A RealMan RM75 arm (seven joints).
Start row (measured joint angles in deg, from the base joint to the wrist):
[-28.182 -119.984 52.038 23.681 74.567 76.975 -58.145]
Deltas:
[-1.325 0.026 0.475 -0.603 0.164 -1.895 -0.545]
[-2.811 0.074 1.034 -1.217 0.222 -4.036 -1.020]
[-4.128 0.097 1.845 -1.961 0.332 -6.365 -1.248]
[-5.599 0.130 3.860 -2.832 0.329 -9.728 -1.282]
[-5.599 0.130 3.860 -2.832 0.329 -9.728 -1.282]
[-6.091 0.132 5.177 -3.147 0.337 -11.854 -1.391]
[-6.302 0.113 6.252 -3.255 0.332 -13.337 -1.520]
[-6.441 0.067 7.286 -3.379 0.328 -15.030 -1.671]
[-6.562 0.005 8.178 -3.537 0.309 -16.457 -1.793]
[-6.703 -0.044 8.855 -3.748 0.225 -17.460 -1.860]
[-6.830 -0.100 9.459 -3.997 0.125 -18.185 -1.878]
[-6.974 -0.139 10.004 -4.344 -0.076 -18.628 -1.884]
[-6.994 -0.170 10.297 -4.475 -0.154 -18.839 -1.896]
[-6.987 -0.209 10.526 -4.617 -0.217 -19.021 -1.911]
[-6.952 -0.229 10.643 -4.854 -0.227 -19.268 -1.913]
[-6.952 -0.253 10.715 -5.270 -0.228 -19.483 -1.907]
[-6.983 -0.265 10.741 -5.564 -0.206 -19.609 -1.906]
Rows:
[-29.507 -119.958 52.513 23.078 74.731 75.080 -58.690]
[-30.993 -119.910 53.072 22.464 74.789 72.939 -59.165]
[-32.310 -119.887 53.883 21.720 74.899 70.610 -59.393]
[-33.781 -119.854 55.898 20.849 74.896 67.247 -59.427]
[-33.781 -119.854 55.898 20.849 74.896 67.247 -59.427]
[-34.273 -119.852 57.215 20.534 74.904 65.121 -59.536]
[-34.484 -119.871 58.290 20.426 74.899 63.638 -59.665]
[-34.623 -119.917 59.324 20.302 74.895 61.945 -59.816]
[-34.744 -119.979 60.216 20.144 74.876 60.518 -59.938]
[-34.885 -120.028 60.893 19.933 74.792 59.515 -60.005]
[-35.012 -120.084 61.497 19.684 74.692 58.790 -60.023]
[-35.156 -120.123 62.042 19.337 74.491 58.347 -60.029]
[-35.176 -120.154 62.335 19.206 74.413 58.136 -60.041]
[-35.169 -120.193 62.564 19.064 74.350 57.954 -60.056]
[-35.134 -120.213 62.681 18.827 74.340 57.707 -60.058]
[-35.134 -120.237 62.753 18.411 74.339 57.492 -60.052]
[-35.165 -120.249 62.779 18.117 74.361 57.366 -60.051]

